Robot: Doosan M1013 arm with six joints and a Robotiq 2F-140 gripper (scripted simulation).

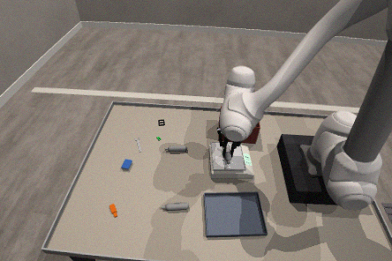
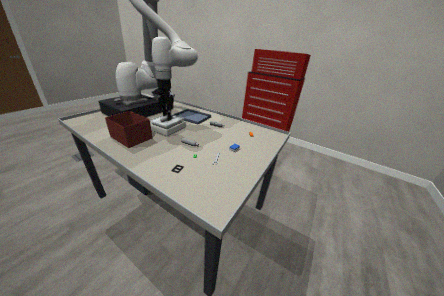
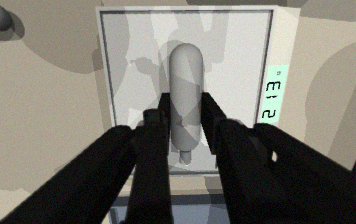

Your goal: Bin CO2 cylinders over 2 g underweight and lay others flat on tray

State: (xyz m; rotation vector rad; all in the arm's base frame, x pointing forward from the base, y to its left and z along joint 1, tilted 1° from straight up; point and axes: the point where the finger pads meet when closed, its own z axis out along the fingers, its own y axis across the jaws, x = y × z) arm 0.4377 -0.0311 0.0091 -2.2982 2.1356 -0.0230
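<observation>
The scale plate is 5 cm below my hand. Also, from my hand: blue-grey tray 2 cm behind, 27 cm to the left, 9 cm below; then red scrap bin 7 cm behind, 22 cm to the right, 7 cm below; then white scale 1 cm behind, 6 cm below.
</observation>
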